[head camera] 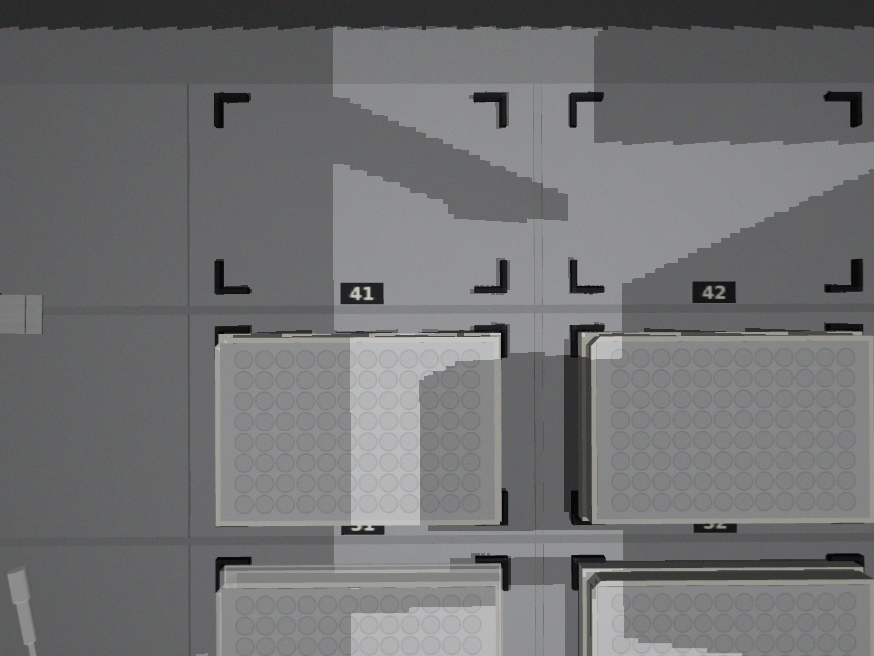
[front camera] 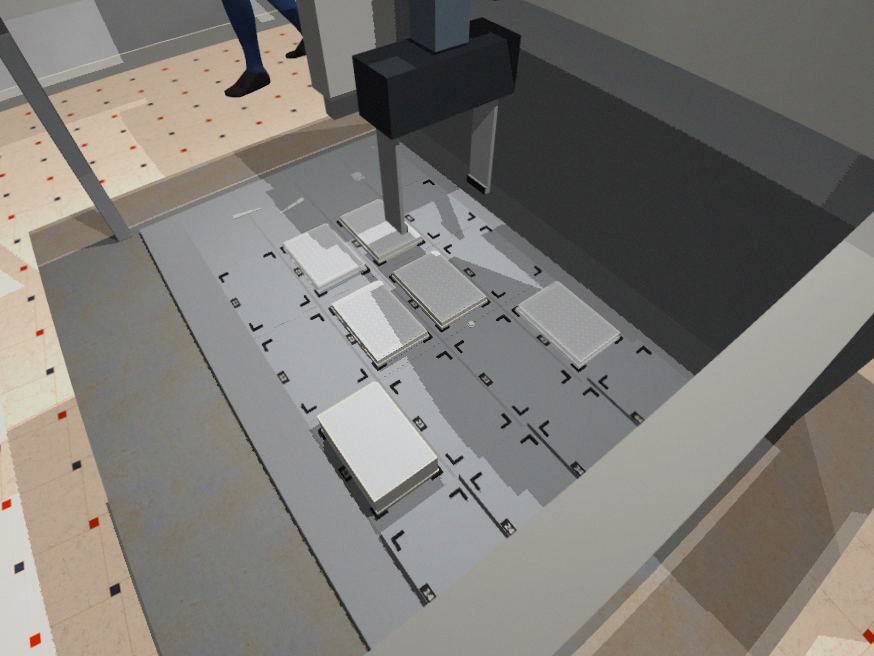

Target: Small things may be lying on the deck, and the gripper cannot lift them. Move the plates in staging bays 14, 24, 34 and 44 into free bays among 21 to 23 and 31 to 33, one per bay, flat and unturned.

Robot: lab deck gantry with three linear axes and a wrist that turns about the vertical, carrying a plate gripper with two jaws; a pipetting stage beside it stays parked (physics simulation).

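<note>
Four pale well plates lie flat inside their corner marks. The plate in bay 31 and the plate in bay 32 form one row. The plate in bay 21 and the plate in bay 22 lie in the row beside them. Bays 14, 24, 34 and 44 show no plate in their visible parts; the front rail hides the rest. My gripper is open and empty, raised above the bay 31 and 41 area, with its jaws apart. The gripper does not show in the head view.
A tall white box stands in bay 13. Another plate lies in bay 43. A small pale bit lies near bay 33. Thin pale pieces and a small block lie beyond the bays.
</note>
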